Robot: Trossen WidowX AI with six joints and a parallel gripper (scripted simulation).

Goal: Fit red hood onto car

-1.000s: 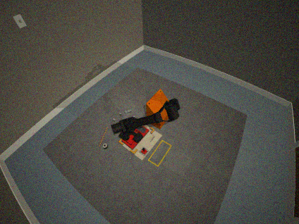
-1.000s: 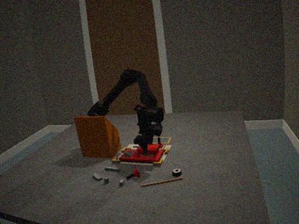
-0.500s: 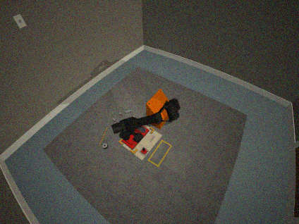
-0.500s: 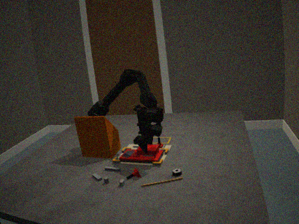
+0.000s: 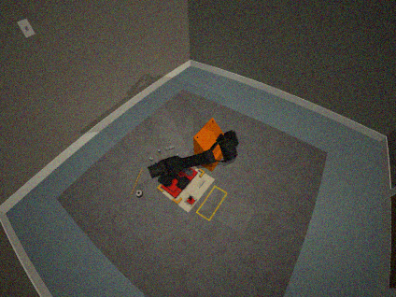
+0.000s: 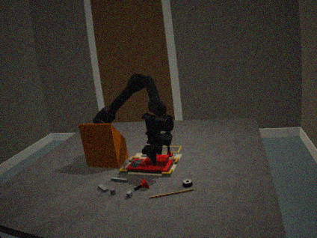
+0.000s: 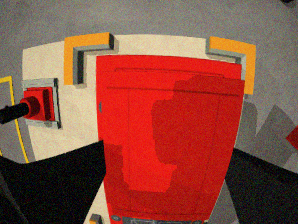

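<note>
Now: the cream jig 4 cm to the left of my gripper tip, 4 cm behind it and 3 cm below it. The rest, counted from my gripper tip: black wheel 15 cm ahead, 14 cm to the right, 4 cm below; then red hood 1 cm above.
</note>
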